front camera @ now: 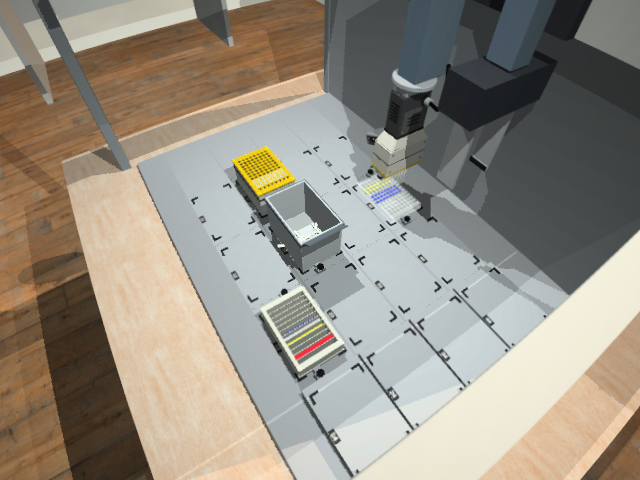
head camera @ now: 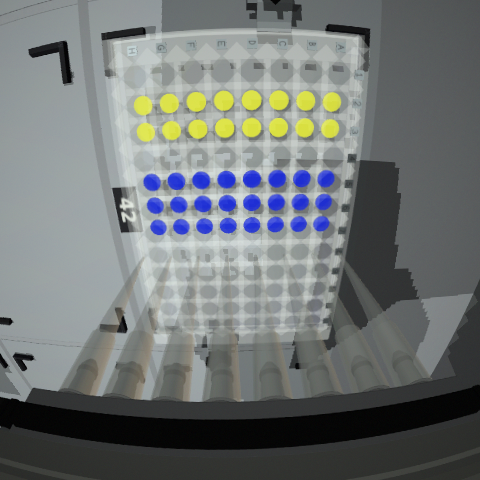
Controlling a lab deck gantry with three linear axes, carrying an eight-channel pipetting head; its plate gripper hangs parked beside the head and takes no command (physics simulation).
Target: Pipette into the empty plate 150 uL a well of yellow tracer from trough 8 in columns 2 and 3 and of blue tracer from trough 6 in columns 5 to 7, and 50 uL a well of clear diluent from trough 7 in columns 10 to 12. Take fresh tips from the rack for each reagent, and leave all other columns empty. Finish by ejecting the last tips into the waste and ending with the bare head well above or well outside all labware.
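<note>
The pipetting head (front camera: 399, 155) hangs low over the plate (front camera: 408, 205) (head camera: 167, 338), carrying a row of translucent tips (head camera: 222, 350). In the head view the tip ends overlap the plate around column 8; their contents cannot be made out. Columns 2 and 3 show yellow wells (head camera: 224, 128), columns 5 to 7 blue wells (head camera: 227, 203); the other columns look colourless. The trough block (front camera: 280, 346) shows yellow (front camera: 305, 334) and blue (front camera: 299, 326) strips. The yellow tip rack (front camera: 276, 188) holds pale tips near its front. The parked plate gripper (front camera: 478, 162) is partly seen; its opening is unclear.
The tall grey waste bin (front camera: 321, 254) stands between the tip rack and the trough block, with ejected tips (front camera: 308, 230) inside. A red strip (front camera: 314, 347) lies in the trough block. A dark box (front camera: 496, 87) hangs to the right of the head.
</note>
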